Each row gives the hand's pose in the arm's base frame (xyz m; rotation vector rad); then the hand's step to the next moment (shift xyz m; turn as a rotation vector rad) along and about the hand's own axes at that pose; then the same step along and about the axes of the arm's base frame.
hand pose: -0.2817 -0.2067 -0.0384 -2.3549 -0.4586 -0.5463
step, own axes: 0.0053 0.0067 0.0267 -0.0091 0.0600 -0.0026
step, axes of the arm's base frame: 0.0145 0.0142 -0.0193 0.0190 -0.0463 -0.0345
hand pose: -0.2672 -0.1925 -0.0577 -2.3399 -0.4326 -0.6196
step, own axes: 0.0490 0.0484 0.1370 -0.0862 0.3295 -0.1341
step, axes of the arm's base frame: 0.1060 0.0649 -0.0898 0.0364 -0.3405 -0.1292
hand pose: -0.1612 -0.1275 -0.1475 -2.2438 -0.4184 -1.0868
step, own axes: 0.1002 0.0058 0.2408 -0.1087 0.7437 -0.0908
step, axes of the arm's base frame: 0.2086 0.1517 -0.0392 0.2616 -0.6313 -0.3259
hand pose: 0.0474 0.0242 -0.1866 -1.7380 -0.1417 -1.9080
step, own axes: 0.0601 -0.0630 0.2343 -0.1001 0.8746 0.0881
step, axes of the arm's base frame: 0.1786 0.1346 0.1117 0.4804 -0.6675 -0.3261
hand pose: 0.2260 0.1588 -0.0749 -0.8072 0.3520 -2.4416
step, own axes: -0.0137 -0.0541 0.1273 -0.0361 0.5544 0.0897
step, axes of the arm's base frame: 0.0651 0.0426 0.1152 0.3068 -0.4411 -0.1672
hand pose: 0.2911 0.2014 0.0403 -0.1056 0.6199 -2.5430
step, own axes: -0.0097 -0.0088 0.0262 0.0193 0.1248 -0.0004
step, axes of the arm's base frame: 0.0093 0.0009 0.0278 0.0414 -0.1047 -0.0573
